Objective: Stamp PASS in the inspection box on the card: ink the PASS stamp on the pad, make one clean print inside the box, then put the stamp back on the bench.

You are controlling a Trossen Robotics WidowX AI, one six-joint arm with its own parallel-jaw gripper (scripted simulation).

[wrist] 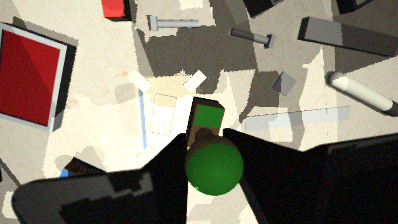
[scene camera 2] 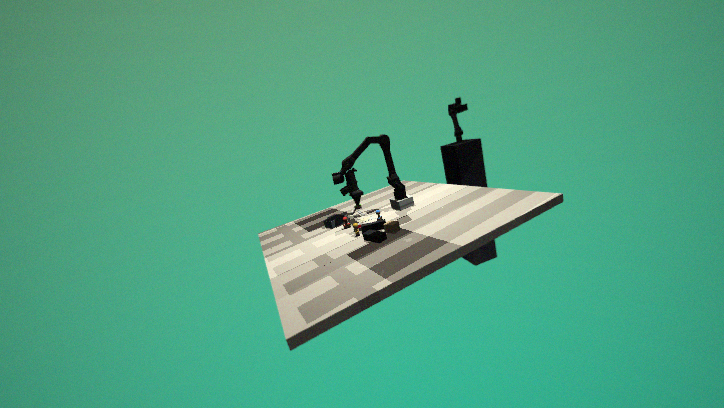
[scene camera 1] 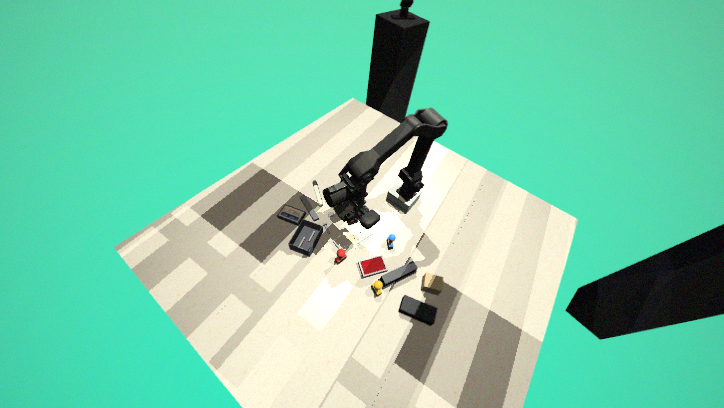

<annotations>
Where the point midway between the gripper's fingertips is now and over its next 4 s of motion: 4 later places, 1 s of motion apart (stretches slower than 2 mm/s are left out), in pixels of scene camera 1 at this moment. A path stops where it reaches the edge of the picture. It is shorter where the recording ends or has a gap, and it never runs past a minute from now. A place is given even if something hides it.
The gripper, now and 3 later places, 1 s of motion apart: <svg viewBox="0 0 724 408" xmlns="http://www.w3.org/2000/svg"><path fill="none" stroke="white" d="M352 218L337 211L337 218L337 200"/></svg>
</annotations>
